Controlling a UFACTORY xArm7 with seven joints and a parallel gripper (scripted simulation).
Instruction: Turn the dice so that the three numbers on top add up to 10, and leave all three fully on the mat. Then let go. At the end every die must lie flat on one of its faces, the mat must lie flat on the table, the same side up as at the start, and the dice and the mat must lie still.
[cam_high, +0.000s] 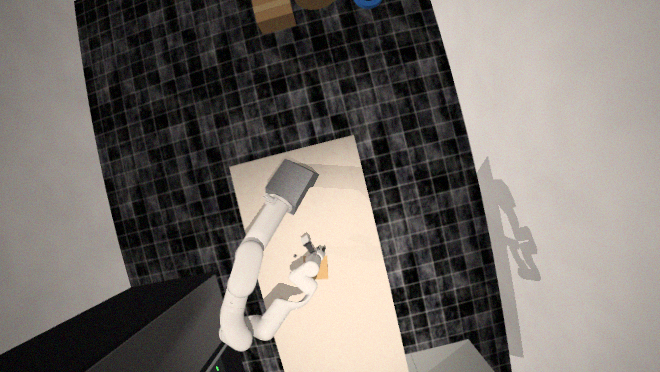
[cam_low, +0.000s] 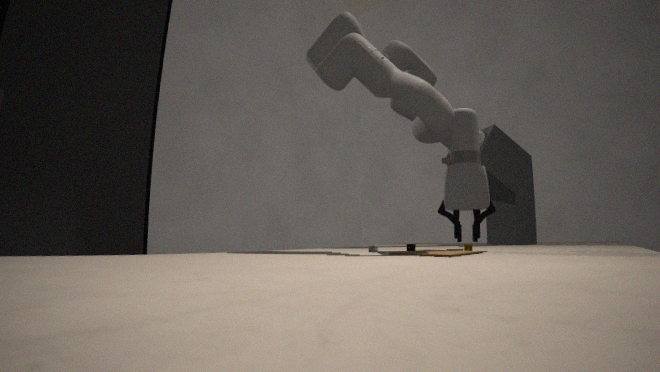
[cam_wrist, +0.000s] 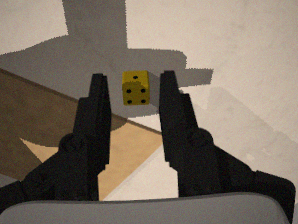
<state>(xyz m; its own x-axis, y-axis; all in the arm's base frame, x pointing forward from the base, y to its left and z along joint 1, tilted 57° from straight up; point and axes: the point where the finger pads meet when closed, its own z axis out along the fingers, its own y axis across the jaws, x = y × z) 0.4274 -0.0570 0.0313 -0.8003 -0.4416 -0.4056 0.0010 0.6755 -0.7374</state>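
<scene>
Now: the yellow die 10 mm ahead of my hand and 30 mm below it. Also, from my hand: pale die: 30 mm ahead, 210 mm to the right, 30 mm below; then tan mat: 90 mm ahead, 70 mm to the right, 40 mm below; then black die: 40 mm behind, 130 mm to the right, 30 mm below.
</scene>
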